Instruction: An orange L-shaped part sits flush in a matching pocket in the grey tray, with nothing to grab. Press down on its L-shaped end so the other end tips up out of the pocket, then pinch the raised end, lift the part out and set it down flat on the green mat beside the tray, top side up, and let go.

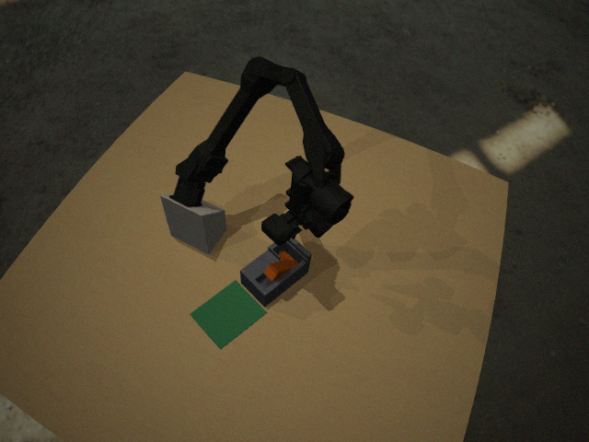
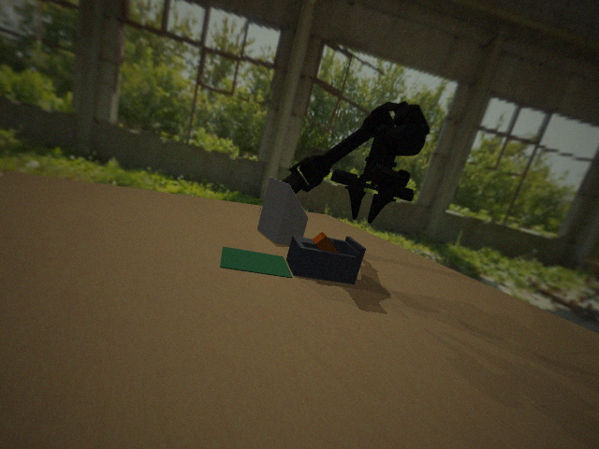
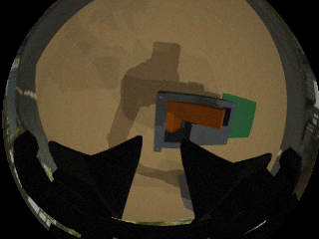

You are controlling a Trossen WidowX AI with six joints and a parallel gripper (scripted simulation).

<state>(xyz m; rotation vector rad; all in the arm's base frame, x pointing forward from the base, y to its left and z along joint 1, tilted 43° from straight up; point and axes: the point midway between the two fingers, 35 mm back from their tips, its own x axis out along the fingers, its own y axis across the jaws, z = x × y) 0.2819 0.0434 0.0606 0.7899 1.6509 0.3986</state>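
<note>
The orange L-shaped part is 100 mm below my gripper tip, 40 mm to the right of it and 20 mm behind it. Round my gripper tip: green mat: 210 mm to the right, 160 mm below, 60 mm behind; tray: 160 mm below, 60 mm to the right, 20 mm behind.
</note>
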